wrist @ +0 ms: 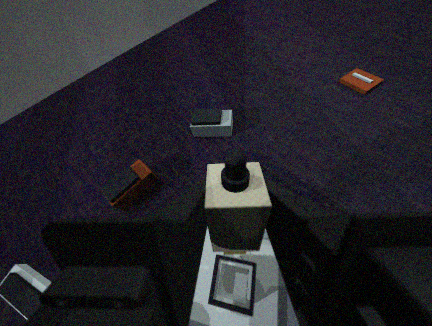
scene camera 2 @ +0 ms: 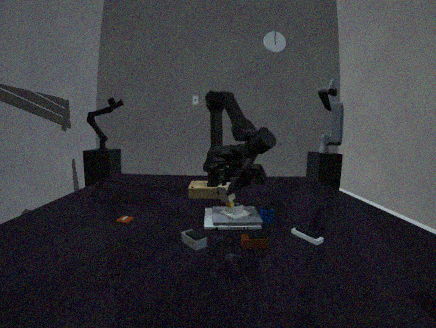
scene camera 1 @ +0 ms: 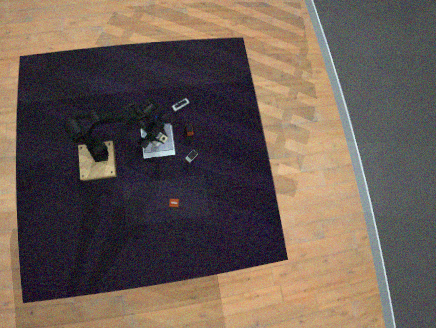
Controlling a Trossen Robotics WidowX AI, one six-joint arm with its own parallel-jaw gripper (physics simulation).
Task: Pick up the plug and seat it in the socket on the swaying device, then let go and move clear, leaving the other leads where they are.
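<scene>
The plug is a cream block with a black cable stub on top and a yellowish lower end. My gripper is shut on it, with dark fingers on both sides. The device is a pale grey and white slab under the gripper. A black-framed rectangular socket shows on its top, below the plug in the wrist view. The plug's lower end is close above the device; whether they touch is unclear. No other leads can be made out.
An orange and black block, a grey and black block and a long white item lie around the device. A blue block stands beside it. An orange tile lies farther off.
</scene>
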